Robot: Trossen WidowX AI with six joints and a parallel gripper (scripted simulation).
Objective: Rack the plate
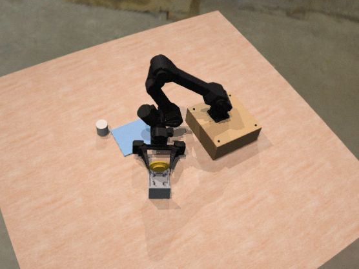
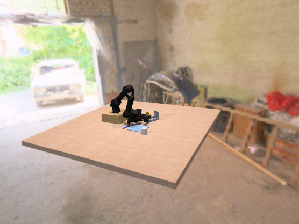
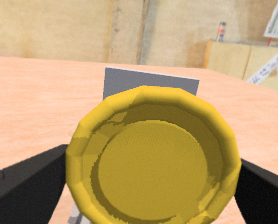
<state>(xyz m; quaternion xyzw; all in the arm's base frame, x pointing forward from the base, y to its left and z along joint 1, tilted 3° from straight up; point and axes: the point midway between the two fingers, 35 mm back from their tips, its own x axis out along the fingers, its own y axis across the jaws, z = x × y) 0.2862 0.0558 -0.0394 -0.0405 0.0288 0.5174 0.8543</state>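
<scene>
The yellow plate is 1 cm to the right of my gripper tip. From my gripper tip the other things lie so: white cylinder cup 27 cm to the right, 10 cm ahead, 3 cm below; then blue spoon 21 cm to the right, 12 cm behind, 5 cm below; then grey dish rack 3 cm below, 2 cm to the left, 1 cm ahead.
</scene>
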